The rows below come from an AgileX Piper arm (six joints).
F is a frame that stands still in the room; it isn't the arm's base.
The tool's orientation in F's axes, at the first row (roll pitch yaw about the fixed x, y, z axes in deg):
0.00 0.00 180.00
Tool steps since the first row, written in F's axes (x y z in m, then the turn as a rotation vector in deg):
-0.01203 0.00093 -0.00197 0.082 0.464 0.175
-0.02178 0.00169 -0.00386 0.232 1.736 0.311
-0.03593 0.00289 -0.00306 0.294 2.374 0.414
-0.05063 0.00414 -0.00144 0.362 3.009 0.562
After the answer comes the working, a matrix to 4 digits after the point.
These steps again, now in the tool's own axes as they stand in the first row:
0.01203 -0.00093 -0.00197 -0.082 -0.464 0.175
0.02178 -0.00169 -0.00386 -0.232 -1.736 0.311
0.03593 -0.00289 -0.00306 -0.294 -2.374 0.414
0.05063 -0.00414 -0.00144 -0.362 -3.009 0.562

The tool's axes in the first row as the columns of a matrix, in F's axes (rounded; the answer above uses it unrounded):
-1.0000 0.0000 0.0000
0.0000 -1.0000 0.0000
0.0000 0.0000 1.0000

